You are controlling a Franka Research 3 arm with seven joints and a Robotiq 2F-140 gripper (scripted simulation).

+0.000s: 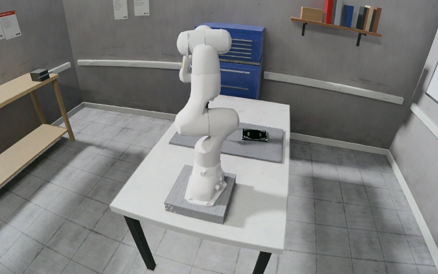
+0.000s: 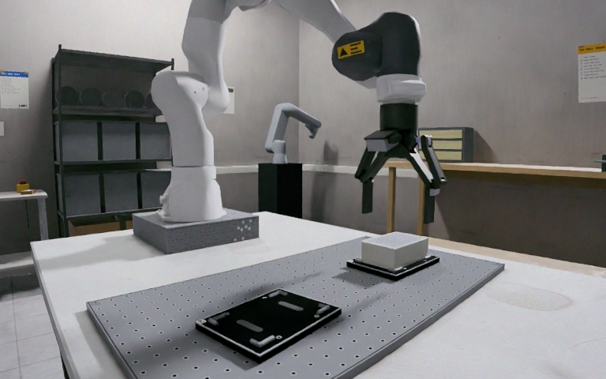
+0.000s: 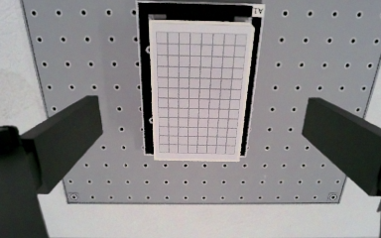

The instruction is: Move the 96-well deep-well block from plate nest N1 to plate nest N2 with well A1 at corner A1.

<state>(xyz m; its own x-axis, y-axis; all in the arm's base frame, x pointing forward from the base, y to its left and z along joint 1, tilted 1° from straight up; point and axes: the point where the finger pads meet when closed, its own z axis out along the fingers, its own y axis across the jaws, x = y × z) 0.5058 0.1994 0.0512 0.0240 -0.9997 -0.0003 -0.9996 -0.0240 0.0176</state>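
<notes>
Now: hand 80 mm above the white 96-well deep-well block. The rest, counted from my hand: A1 mark (100 mm below, 80 mm to the right, 50 mm behind).
</notes>
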